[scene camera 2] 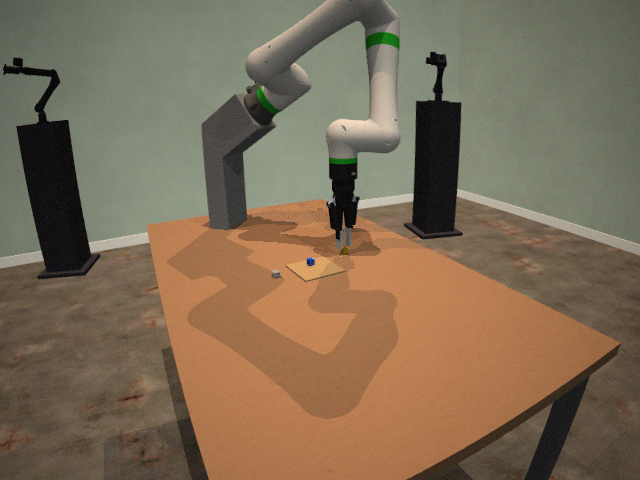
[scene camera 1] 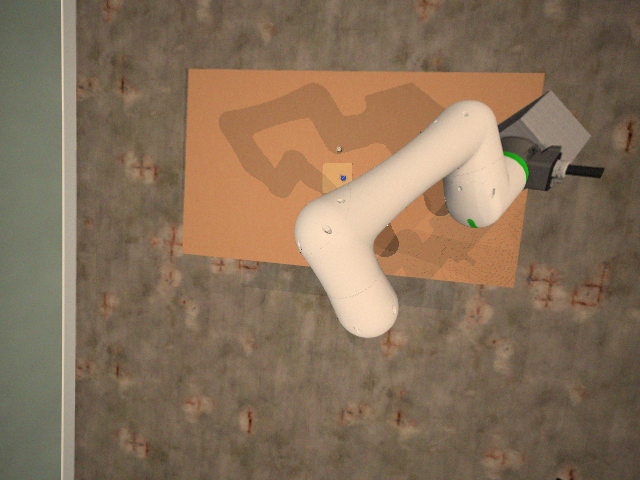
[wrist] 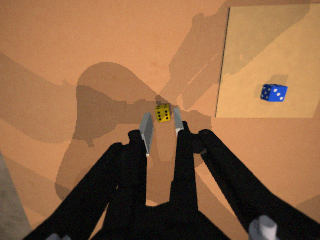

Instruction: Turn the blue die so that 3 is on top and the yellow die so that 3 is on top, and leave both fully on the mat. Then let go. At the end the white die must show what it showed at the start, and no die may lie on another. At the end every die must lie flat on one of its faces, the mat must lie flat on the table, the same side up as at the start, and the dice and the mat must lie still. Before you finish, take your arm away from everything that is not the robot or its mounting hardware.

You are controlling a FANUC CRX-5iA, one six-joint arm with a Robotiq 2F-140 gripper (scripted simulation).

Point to a tan mat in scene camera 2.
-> At 323, 267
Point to a tan mat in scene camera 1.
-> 331, 178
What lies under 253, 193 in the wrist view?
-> My gripper.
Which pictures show my gripper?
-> Scene camera 2 and the wrist view only.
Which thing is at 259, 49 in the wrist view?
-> A tan mat.
